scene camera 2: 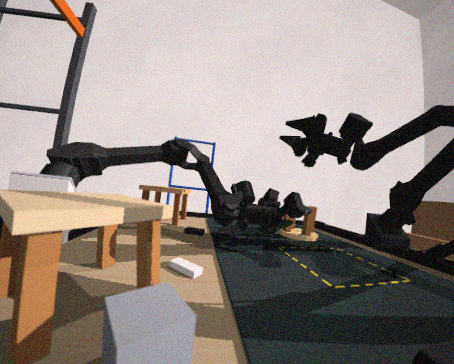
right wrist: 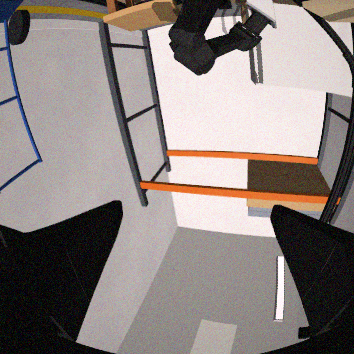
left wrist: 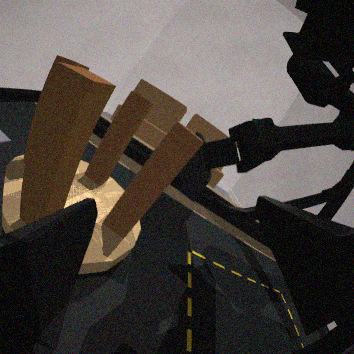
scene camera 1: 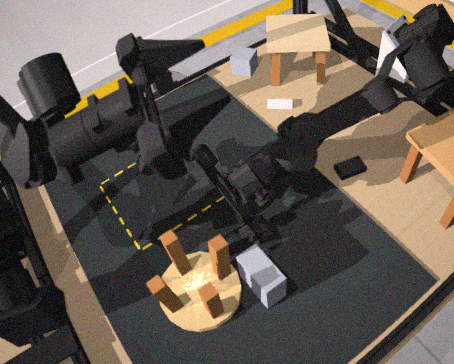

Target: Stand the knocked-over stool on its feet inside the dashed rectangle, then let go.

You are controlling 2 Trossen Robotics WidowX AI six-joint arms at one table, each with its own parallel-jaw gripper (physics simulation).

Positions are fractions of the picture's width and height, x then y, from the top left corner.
Labels:
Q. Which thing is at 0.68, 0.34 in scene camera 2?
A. My right gripper.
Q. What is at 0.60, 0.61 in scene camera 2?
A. My left gripper.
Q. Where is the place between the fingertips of my right gripper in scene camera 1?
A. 0.48, 0.19

